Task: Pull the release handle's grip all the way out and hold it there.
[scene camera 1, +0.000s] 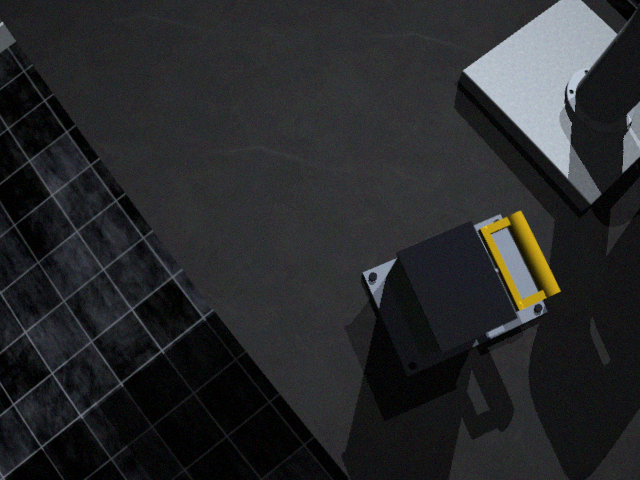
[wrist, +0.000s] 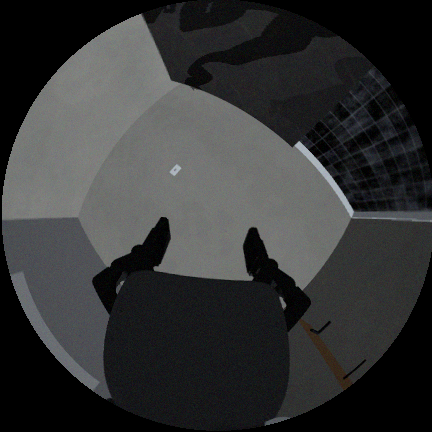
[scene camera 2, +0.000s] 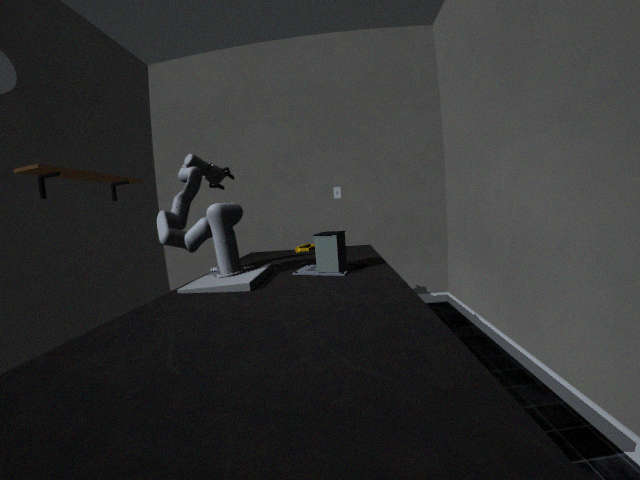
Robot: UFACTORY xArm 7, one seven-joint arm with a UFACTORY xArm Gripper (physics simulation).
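The release handle's yellow grip (scene camera 1: 535, 253) (scene camera 2: 303, 248) is a rectangular loop with a thick round outer bar. It stands out from the side of a dark box-shaped housing (scene camera 1: 457, 289) (scene camera 2: 329, 253), on the side towards the robot's base. The housing stands on a light grey base plate (scene camera 1: 383, 269) (scene camera 2: 305, 270) with dark bolts at its corners. My gripper (scene camera 2: 229, 181) (wrist: 207, 232) is open and empty. It is high above the table, up and to the left of the handle in the second scene view, and touches nothing. The handle does not show between the fingers in the wrist view.
The arm's pale square base block (scene camera 1: 527, 87) (scene camera 2: 217, 283) stands on the dark table (scene camera 1: 232, 206) (scene camera 2: 289, 361) near the handle. A wooden shelf (scene camera 2: 77, 174) (wrist: 327, 355) is on the left wall in the second scene view. A small switch plate (scene camera 2: 337, 192) (wrist: 175, 170) is on the far wall.
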